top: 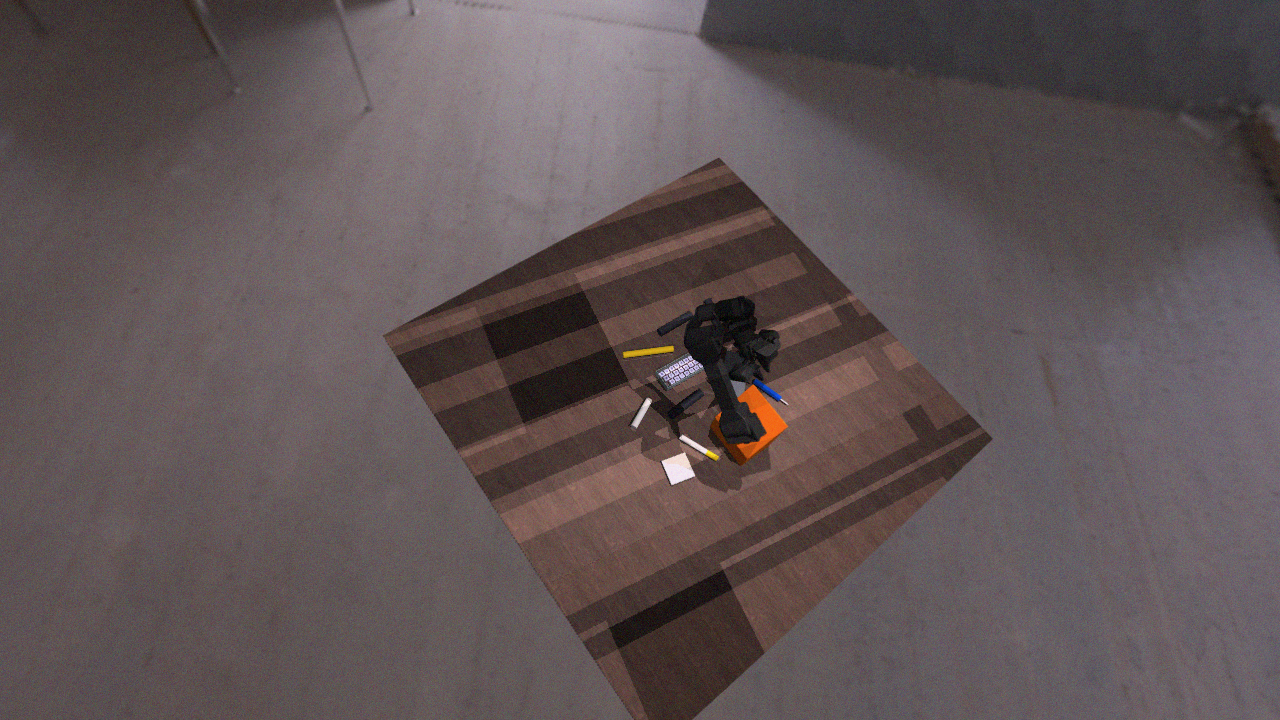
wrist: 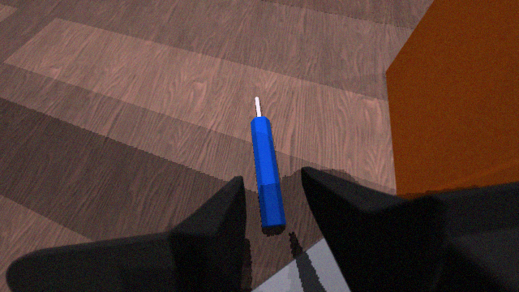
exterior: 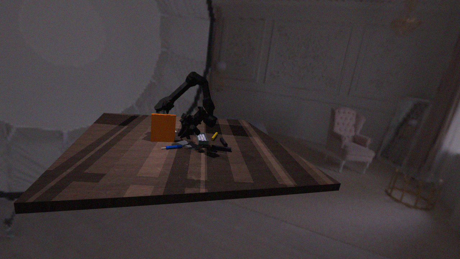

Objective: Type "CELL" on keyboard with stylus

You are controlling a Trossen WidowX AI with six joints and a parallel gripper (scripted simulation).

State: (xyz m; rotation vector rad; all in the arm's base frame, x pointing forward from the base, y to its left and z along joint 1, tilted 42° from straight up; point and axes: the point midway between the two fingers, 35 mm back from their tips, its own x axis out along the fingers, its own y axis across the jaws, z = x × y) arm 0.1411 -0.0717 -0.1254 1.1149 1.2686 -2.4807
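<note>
The grey card lies 6 cm ahead of my gripper tip, 5 cm to the left of it and 6 cm below it. The rest, counted from my gripper tip: white notepad (11 cm behind, 34 cm to the left, 6 cm below); then yellow marker (23 cm ahead, 25 cm to the left, 6 cm below); then white-and-yellow pen (10 cm behind, 26 cm to the left, 6 cm below).
</note>
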